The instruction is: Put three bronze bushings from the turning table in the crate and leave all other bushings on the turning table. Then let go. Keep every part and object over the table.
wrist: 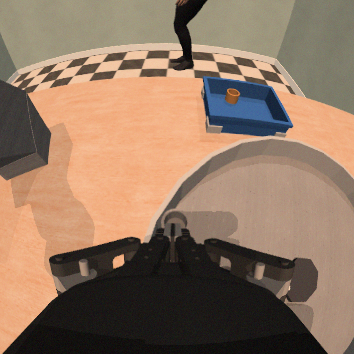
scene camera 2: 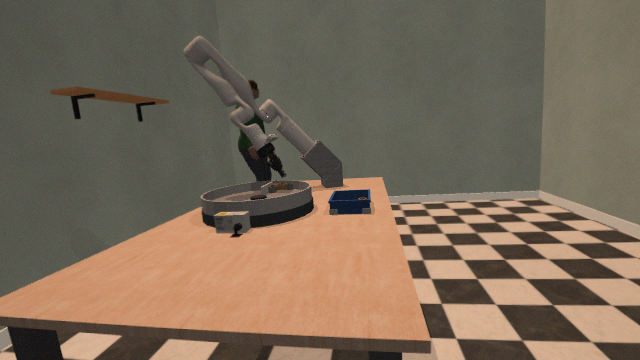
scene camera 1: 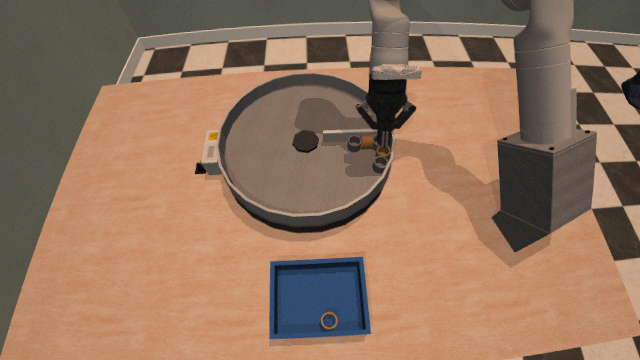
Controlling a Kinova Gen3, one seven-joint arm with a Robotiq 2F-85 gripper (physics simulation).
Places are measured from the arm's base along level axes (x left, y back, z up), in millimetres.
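Pixels of known places: gripper, between the fingertips: (wrist: 172, 233) (scene camera 2: 284, 176) (scene camera 1: 383, 146); arm's base, origin of its link: (scene camera 2: 309, 148) (scene camera 1: 545, 136).
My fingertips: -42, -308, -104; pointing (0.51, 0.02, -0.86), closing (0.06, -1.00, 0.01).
For each thing: its top centre in the pictures, then the offset to it from my fingertips, as dx, dy, dz. "pt": a spot on its surface instead. Level surfaces: height alone.
- blue crate, centre of its top: (scene camera 1: 318, 296) (wrist: 246, 96) (scene camera 2: 350, 194) +307, -140, -60
- upright bronze bushing, centre of its top: (scene camera 1: 329, 320) (wrist: 232, 91) +351, -119, -80
- light bar, a spot on its surface: (scene camera 1: 337, 135) pt -53, -99, -30
- dark hub, centre of its top: (wrist: 301, 279) (scene camera 1: 305, 140) -53, -175, -49
- control box, a spot on its surface: (scene camera 1: 211, 152) pt -20, -405, -51
- wooden table, height of its surface: dz -110
The turning table (scene camera 1: 300, 185) (scene camera 2: 240, 206) (wrist: 280, 190) is a grey round tray. My gripper (scene camera 1: 384, 142) (scene camera 2: 283, 175) (wrist: 172, 233) is shut and empty, above the bushings at its right side in scene camera 1. There, one bronze bushing (scene camera 1: 367, 142) lies on its side and another bronze bushing (scene camera 1: 378, 151) stands upright by the fingertips. Grey bushings (scene camera 1: 354, 149) (scene camera 1: 380, 169) stand beside them; another is mostly hidden behind the fingers. In the wrist view a grey bushing (wrist: 167, 220) shows past the tips. The blue crate (scene camera 1: 273, 300) (scene camera 2: 350, 206) (wrist: 245, 125) holds one upright bronze bushing (scene camera 1: 329, 328) (wrist: 232, 98).
A light bar (scene camera 1: 337, 135) stands on the turning table beside the bushings, near the dark hub (scene camera 1: 305, 141) (wrist: 304, 280). A control box (scene camera 1: 211, 152) (scene camera 2: 232, 222) sits at its outer wall. The arm's base (scene camera 1: 549, 185) stands on the wooden table (scene camera 1: 150, 260) (scene camera 2: 250, 280).
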